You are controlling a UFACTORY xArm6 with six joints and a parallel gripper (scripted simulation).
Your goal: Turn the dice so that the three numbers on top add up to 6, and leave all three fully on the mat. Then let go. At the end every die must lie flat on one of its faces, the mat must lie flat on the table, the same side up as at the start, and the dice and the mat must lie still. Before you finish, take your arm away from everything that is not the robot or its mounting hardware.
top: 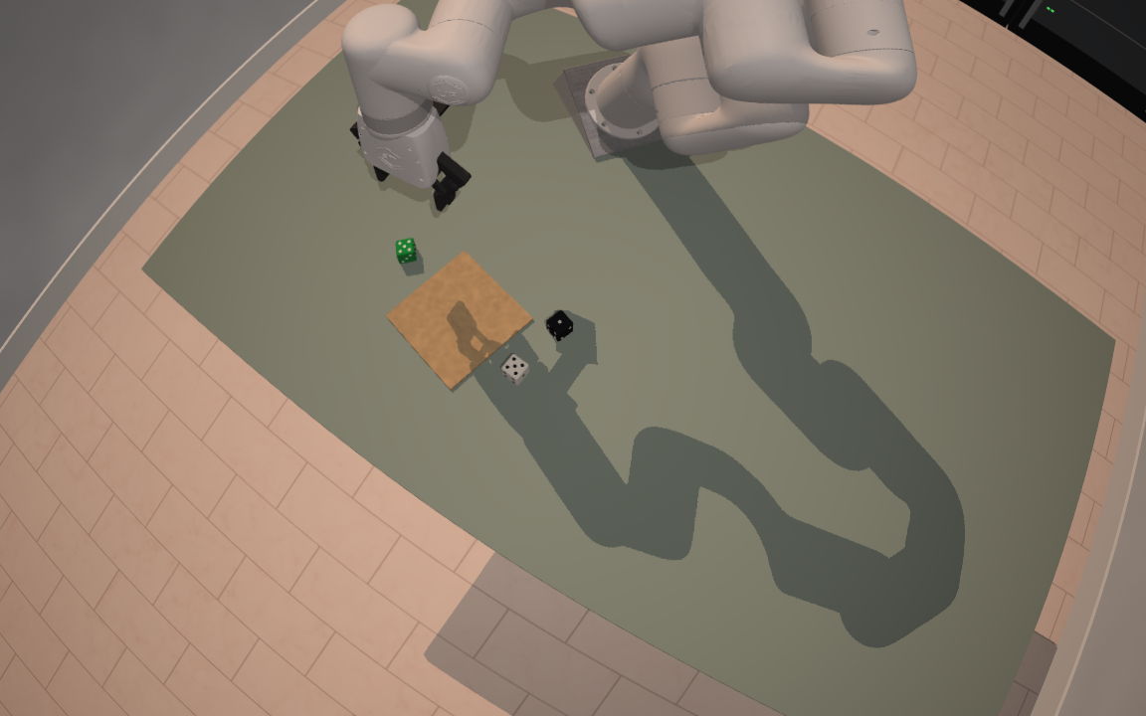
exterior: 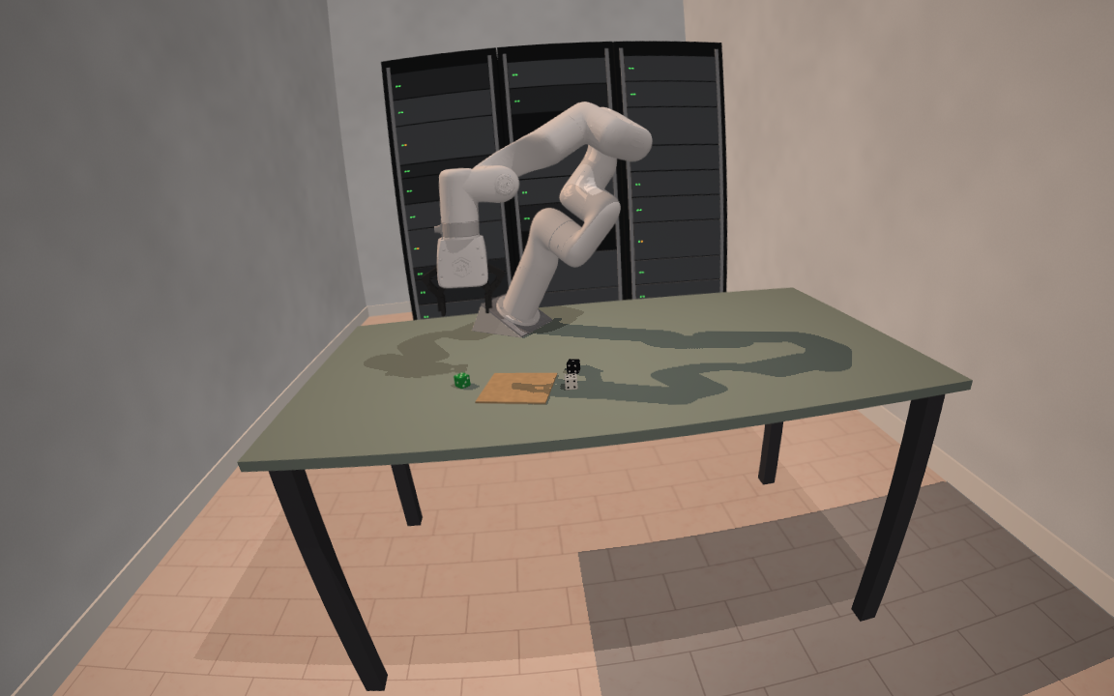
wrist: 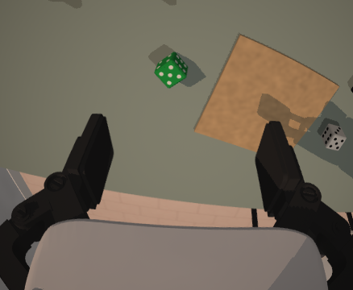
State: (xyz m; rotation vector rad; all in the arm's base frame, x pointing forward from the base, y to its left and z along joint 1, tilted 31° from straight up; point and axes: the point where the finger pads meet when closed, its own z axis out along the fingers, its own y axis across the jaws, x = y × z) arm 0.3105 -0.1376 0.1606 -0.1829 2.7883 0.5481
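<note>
Now: the green die 150 mm below my hand, 30 mm ahead of it and 20 mm to the right of it. Round my hand: white die: 210 mm to the left, 150 mm below, 60 mm ahead; then black die: 210 mm to the left, 150 mm below, 20 mm behind; then brown mat: 160 mm below, 100 mm to the left, 50 mm ahead.
</note>
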